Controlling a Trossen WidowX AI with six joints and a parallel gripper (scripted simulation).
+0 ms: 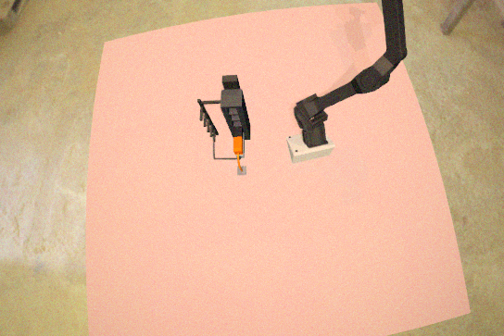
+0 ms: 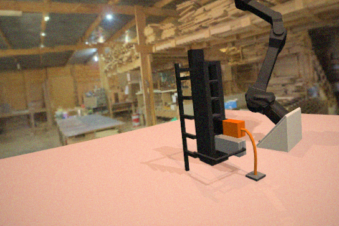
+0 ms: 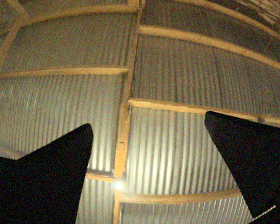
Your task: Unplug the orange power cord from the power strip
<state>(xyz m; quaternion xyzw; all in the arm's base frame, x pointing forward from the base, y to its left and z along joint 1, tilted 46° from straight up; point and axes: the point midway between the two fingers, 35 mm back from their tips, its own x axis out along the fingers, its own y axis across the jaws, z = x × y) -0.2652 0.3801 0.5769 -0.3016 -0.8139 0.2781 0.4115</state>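
Now: gripper tip 540 mm short of the orange plug, 100 mm to the right of it and 650 mm above it. Round my gripper tip: grey pad (550 mm ahead, 170 mm to the left, 760 mm below).
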